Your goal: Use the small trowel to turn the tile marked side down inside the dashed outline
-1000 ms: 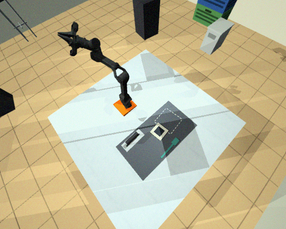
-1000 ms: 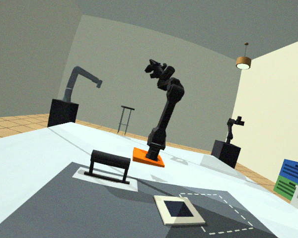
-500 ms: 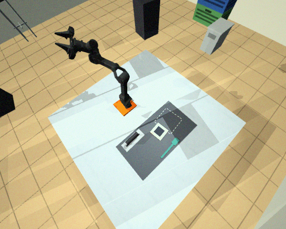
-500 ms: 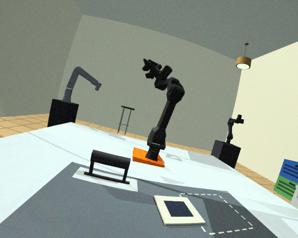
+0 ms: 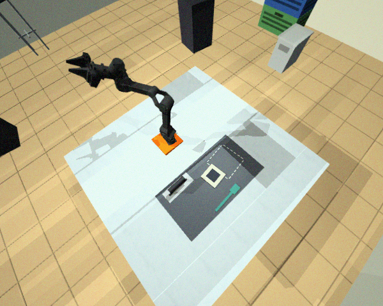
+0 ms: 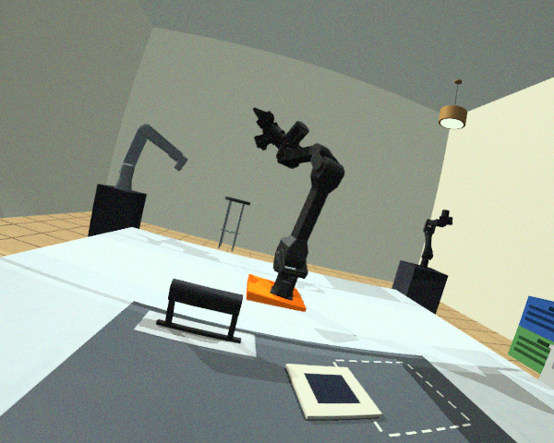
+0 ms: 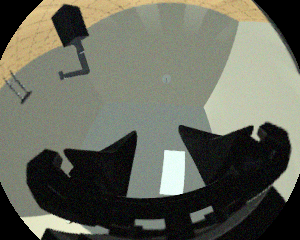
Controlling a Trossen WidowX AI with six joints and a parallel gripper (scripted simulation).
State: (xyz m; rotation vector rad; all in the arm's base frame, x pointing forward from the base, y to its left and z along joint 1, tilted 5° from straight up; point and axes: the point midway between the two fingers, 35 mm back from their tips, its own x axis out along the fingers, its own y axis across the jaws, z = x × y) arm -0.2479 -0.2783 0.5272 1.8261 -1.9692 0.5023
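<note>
The dark mat is 65 cm ahead of my gripper tip, 60 cm below it and 32 cm to the left of it. Round my gripper tip: tile (63 cm ahead, 58 cm below, 36 cm to the left); then teal trowel (78 cm ahead, 58 cm below, 37 cm to the left).
</note>
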